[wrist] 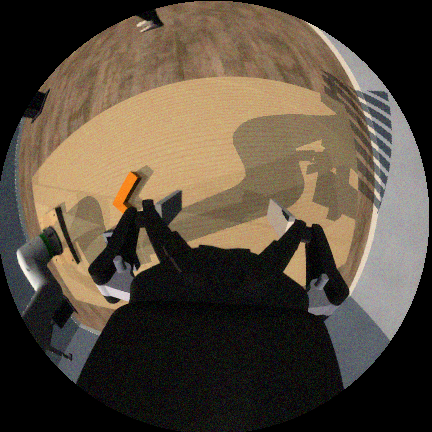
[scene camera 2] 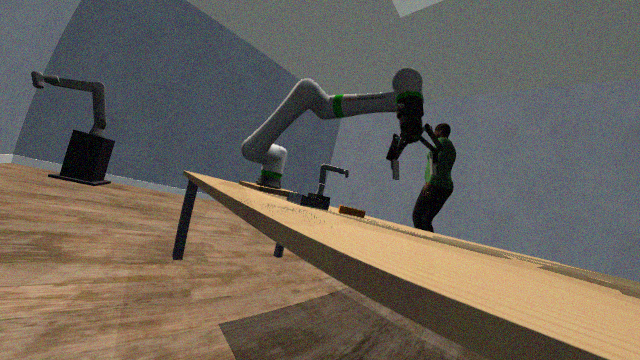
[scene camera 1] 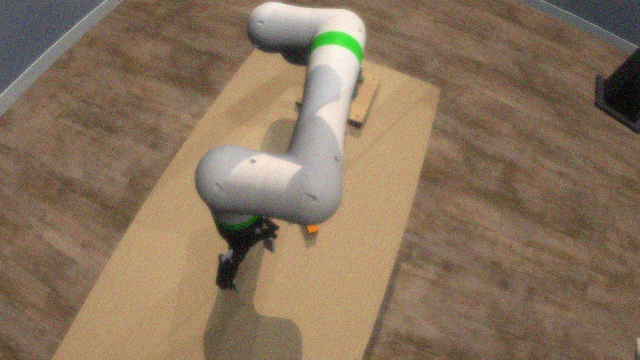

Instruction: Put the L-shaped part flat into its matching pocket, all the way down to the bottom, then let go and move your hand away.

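Frame: origin at the arm's base, x ahead, y left, z up, level; millimetres.
Where they show: gripper, fingertip midpoint: (wrist: pixel 224 203) (scene camera 2: pixel 413 177) (scene camera 1: pixel 252 268); arm's base, link origin: (wrist: pixel 54 240) (scene camera 2: pixel 268 186).
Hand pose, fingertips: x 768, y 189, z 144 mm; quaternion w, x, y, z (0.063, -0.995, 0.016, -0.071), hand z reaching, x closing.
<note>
Each offset is from my fingertips to the top centre of the thing. Level surfaces: height alone.
The orange L-shaped part @[240 mm back, 1 mm right, 144 mm down] (scene camera 1: pixel 312 229) (scene camera 2: pixel 351 211) (wrist: pixel 126 190) lies on the table. The arm hides most of it in scene camera 1, and a finger linkage covers part of its short leg in the wrist view. My gripper (scene camera 1: pixel 250 266) (scene camera 2: pixel 414 170) (wrist: pixel 224 203) is wide open and empty, high above the table. In the wrist view the part is left of the left fingertip, outside the finger gap. A dark block @[303 mm back, 181 mm right, 137 mm down] (scene camera 2: pixel 316 203) stands beside the part in scene camera 2; the arm hides it in scene camera 1. The pocket opening is not visible.
The arm's wooden base plate (scene camera 1: pixel 364 102) is at the table's @[174 mm down] (scene camera 1: pixel 370 200) far end. A person in green (scene camera 2: pixel 444 160) stands beyond the table in scene camera 2. Another arm on a black pedestal (scene camera 2: pixel 86 156) stands at the left. The arm's shadow crosses the table.
</note>
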